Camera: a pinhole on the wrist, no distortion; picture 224 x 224 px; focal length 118.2 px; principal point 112.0 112.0 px. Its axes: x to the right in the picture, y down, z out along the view. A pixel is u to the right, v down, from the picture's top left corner.
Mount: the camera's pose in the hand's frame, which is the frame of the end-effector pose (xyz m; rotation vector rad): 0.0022 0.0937 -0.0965 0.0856 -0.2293 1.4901
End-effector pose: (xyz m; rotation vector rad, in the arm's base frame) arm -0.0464 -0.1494 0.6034 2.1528 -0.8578 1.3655
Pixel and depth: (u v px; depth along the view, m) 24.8 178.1 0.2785
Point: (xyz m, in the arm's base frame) 0.0737 -0.0721 0.3720
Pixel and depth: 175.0 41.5 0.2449
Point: -0.0037 -0.4167 0.6554
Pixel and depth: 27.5 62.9 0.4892
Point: 0.4575 -0.1437 0.5759
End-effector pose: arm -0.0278 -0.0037 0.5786 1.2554 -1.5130 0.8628
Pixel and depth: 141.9 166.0 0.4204
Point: -0.2238 -0.2038 0.2782
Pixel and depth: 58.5 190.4 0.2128
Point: -0.0132 -0.0348 0.3959
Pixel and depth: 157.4 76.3 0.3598
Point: -0.2405 -0.2663 0.5797
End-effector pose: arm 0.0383 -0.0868 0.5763 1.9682 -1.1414 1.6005
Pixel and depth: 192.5 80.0 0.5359
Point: 0.1180 -0.6937 0.4644
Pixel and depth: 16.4 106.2 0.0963
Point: 0.0278 -0.0702 0.5749
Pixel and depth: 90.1 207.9 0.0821
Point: -0.0324 -0.0844 0.5014
